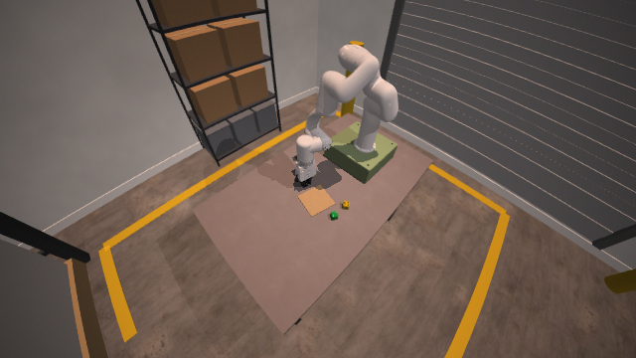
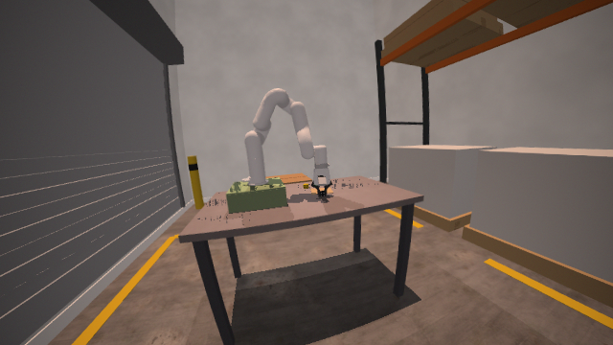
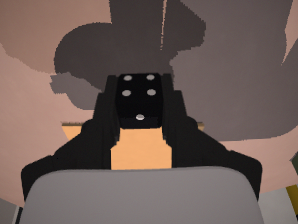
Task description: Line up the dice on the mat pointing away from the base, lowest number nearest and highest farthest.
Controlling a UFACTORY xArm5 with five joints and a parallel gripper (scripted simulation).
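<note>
My hand is 10 mm above the black die. Round my hand: green die 80 mm ahead, 230 mm to the left, 10 mm below; orange mat 50 mm ahead, 100 mm to the left, 20 mm below; yellow die 10 mm behind, 240 mm to the left, 10 mm below.
</note>
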